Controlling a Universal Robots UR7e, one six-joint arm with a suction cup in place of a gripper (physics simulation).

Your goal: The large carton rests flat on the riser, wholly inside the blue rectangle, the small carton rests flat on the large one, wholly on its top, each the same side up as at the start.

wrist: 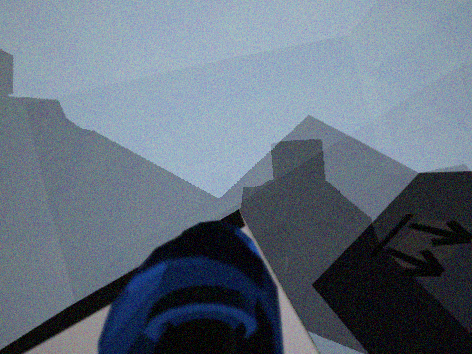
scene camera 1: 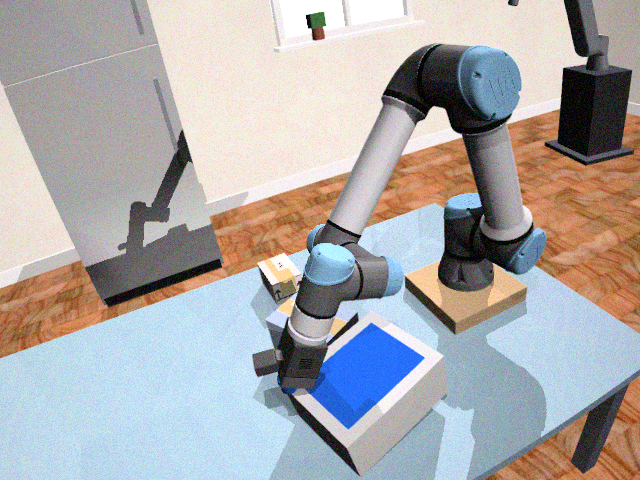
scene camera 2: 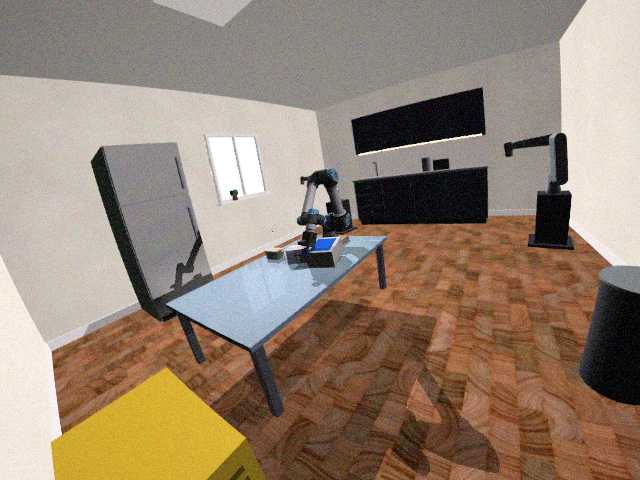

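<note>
The large carton (scene camera 1: pixel 338 326) (scene camera 2: pixel 296 254) (wrist: pixel 425 280) sits on the table behind the riser, partly hidden by my arm in scene camera 1. The small carton (scene camera 1: pixel 281 273) (scene camera 2: pixel 273 254) stands on the table beyond it, its printed top upward. The white riser (scene camera 1: pixel 405 415) (scene camera 2: pixel 324 259) (wrist: pixel 291 327) bears the blue rectangle (scene camera 1: pixel 377 361) (scene camera 2: pixel 325 243) on its top, with neither carton on it. My gripper (scene camera 1: pixel 288 388) (scene camera 2: pixel 308 248) (wrist: pixel 207 235), a blue suction cup, is pressed onto the riser's left corner and appears shut on it. The contact face is hidden.
The blue table (scene camera 1: pixel 129 382) (scene camera 2: pixel 248 304) carries the riser, both cartons and my arm's wooden base (scene camera 1: pixel 460 312). The fridge (scene camera 1: pixel 113 155) (scene camera 2: pixel 149 206) stands behind the table. A yellow block (scene camera 2: pixel 155 423) and a dark cylinder (scene camera 2: pixel 617 335) stand away from the arm.
</note>
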